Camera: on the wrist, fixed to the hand. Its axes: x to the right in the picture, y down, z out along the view.
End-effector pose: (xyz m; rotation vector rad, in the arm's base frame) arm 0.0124 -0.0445 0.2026 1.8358 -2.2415 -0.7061
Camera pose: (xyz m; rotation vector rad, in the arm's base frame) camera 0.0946 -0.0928 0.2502 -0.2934 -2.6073 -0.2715
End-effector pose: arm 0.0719 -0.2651 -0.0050 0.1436 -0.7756 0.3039
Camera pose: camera 0.1615 -0.2946 -0.0546 -0.5596 -0.6930 1.7992
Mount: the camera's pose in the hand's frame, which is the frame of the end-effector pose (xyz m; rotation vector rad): 0.0189 -0.0575 -0.0877 -0.0230 0.0534 1.6051
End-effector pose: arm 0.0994 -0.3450 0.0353 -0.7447 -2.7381 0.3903
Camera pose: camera 0.0869 -0.3667 0.1389 -2.6828 -1.4604 0.5500
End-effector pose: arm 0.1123 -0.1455 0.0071 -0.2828 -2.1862 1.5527
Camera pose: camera 0.1413 -0.0838 0.0890 1.8005 1.3082 -1.4787
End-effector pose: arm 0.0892 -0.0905 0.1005 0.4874 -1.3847 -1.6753
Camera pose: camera 0.1239 -0.1574 0.0252 -0.5416 -1.0934 -0.3262
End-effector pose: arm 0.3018 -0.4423 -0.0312 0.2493 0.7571 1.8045
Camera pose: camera 0.2943 -0.4470 -0.1374 -0.7931 -0.4310 -2.6463
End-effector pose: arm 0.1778 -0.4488 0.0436 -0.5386 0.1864 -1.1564
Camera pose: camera 0.1025 -0.5097 -0.0008 -0.2190 0.5423 0.3989
